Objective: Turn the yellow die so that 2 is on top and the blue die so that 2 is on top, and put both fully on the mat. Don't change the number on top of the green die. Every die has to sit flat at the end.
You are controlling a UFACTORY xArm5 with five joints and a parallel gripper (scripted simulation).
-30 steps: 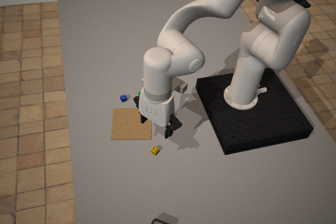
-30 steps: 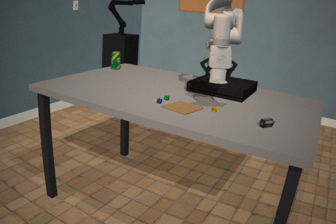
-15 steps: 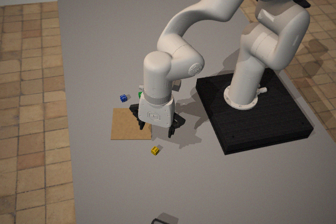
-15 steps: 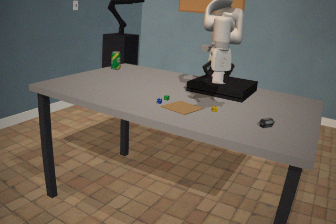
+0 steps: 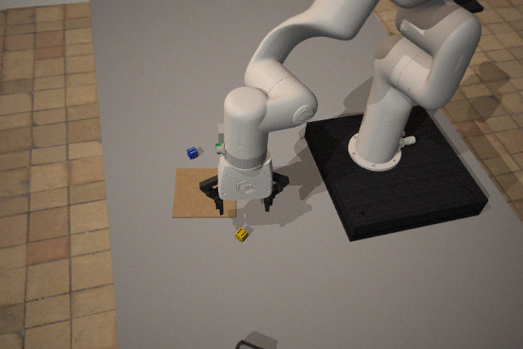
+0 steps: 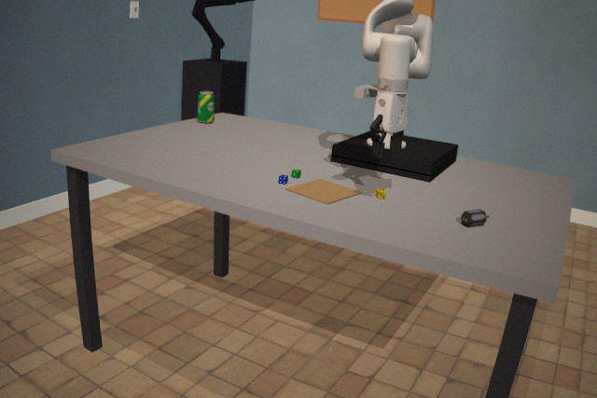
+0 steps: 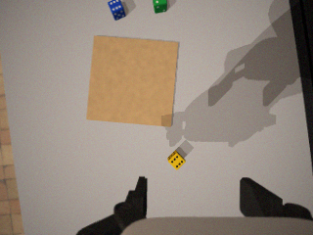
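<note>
My hand is 11 cm above the yellow die. Also, from my hand: blue die: 26 cm to the right, 11 cm below, 5 cm ahead; then green die: 26 cm to the right, 11 cm below, 2 cm behind; then mat: 14 cm to the right, 12 cm below, 5 cm ahead.
</note>
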